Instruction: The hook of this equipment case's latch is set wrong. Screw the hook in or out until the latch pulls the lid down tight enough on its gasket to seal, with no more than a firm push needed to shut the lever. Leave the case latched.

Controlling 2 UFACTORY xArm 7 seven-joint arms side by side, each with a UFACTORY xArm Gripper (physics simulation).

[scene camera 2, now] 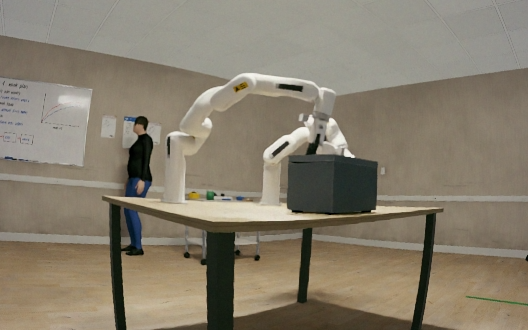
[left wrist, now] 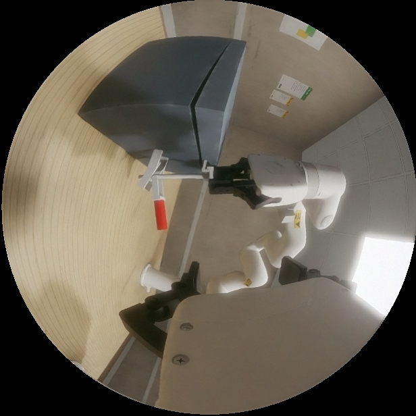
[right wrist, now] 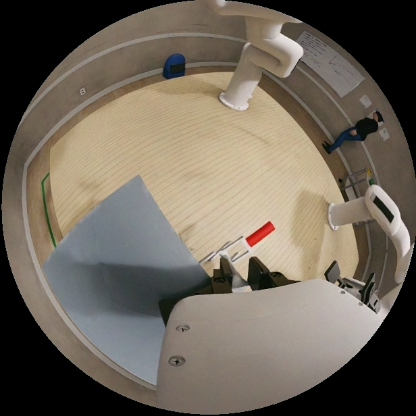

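Where they show: left arm's base, origin of its link: [scene camera 2: 270, 204]; right arm's base, origin of its link: [scene camera 2: 174, 202].
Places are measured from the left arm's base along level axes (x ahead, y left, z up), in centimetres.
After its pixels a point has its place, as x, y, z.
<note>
The dark grey case [scene camera 2: 325, 187] {78.9, -34.8, 9.3} [left wrist: 140, 85] [right wrist: 112, 245] stands on the table. Its lid [left wrist: 222, 90] is on, with a dark gap along the seam in the left wrist view. The latch lever with its red grip [left wrist: 160, 215] [right wrist: 260, 234] sticks out from the case front, unlatched. The hook's rod [left wrist: 180, 176] runs up from the latch to the hook head [left wrist: 206, 170]. My right gripper [left wrist: 208, 180] [right wrist: 236, 269] is shut on the hook from above; its fingers partly hide the hook. My left gripper [right wrist: 348, 273] is open and empty, apart from the latch.
The wooden table [scene camera 2: 215, 212] {67.9, -70.0, 0.0} [right wrist: 165, 130] carries both arm bases, the right arm's base [scene camera 2: 174, 195] {21.3, -66.5, 3.4} and the left arm's base [scene camera 2: 271, 195] {4.0, -2.6, 5.4}. A trolley with small coloured items stands behind the table. A person [scene camera 2: 140, 160] stands by the wall. A blue object [right wrist: 174, 66] is beyond the table edge.
</note>
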